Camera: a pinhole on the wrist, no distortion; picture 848 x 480 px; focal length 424.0 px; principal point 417.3 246.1 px. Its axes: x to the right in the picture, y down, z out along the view. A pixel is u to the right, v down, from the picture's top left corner.
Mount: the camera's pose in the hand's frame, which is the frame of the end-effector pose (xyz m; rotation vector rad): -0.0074 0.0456 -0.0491 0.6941 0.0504 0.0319
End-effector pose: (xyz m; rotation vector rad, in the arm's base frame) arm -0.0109 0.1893 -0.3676 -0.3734 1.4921 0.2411
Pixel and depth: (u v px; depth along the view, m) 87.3 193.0 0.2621
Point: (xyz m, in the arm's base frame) 0.1625 0.1130 -0.1531
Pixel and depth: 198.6 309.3 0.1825
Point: 0.1064 0.1890 -0.2675
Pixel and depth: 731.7 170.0 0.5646
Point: 0.4435 -0.0685 -0.7630
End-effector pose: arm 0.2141 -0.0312 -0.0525 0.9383 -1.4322 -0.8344
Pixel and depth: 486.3 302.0 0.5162
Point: -0.1552 -0.2336 -0.2419
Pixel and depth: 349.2 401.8 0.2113
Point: 0.0533 -0.0217 -0.1055
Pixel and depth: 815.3 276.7 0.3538
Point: -0.0027 -0.4106 -0.0545
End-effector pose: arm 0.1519 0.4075 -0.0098 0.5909 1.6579 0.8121
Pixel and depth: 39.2 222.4 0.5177
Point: 0.6025 -0.0577 -0.0313
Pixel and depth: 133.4 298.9 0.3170
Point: 0.4245 0.2166 -0.0164
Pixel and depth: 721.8 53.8 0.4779
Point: 0.2437 0.4530 -0.5745
